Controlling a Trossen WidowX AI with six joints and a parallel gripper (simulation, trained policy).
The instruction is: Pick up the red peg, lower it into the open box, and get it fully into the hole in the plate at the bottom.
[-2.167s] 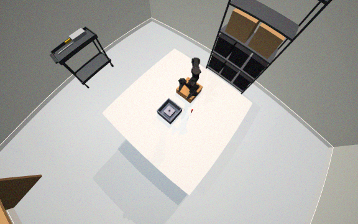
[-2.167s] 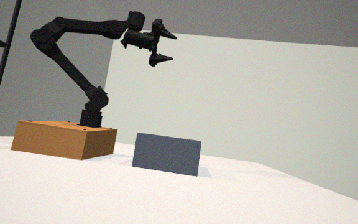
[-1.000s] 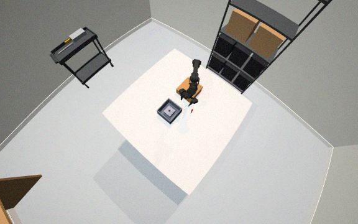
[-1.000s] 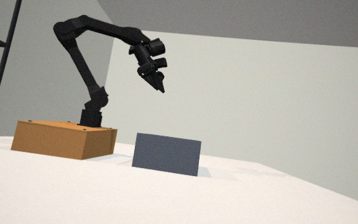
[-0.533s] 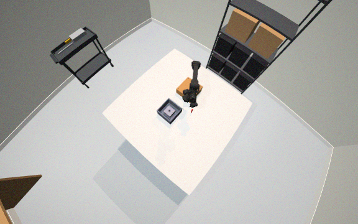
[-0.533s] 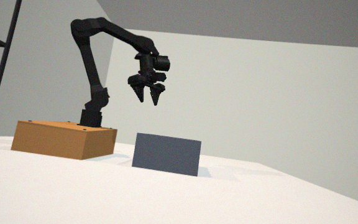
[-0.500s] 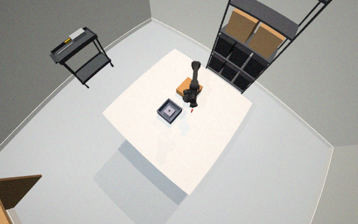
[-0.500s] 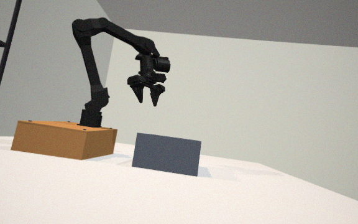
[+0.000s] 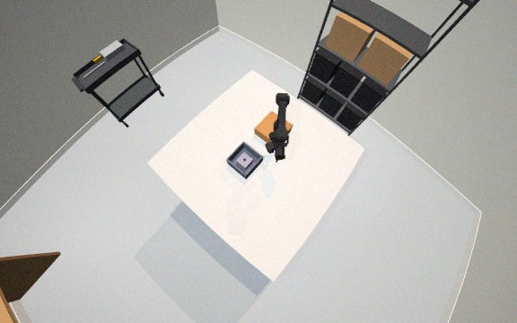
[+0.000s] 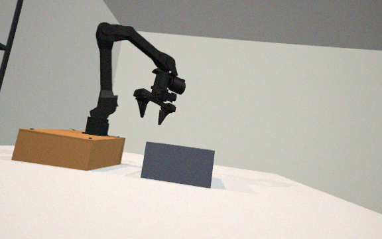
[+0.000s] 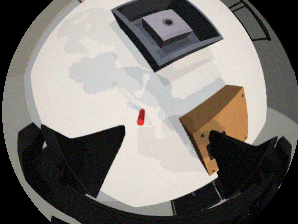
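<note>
Now: the red peg 4 cm to the left of my gripper tip and 14 cm below it. From my gripper tip the other things lie so: light grey plate 16 cm ahead, 13 cm to the right, 13 cm below; then dark grey box 16 cm ahead, 13 cm to the right, 15 cm below.
</note>
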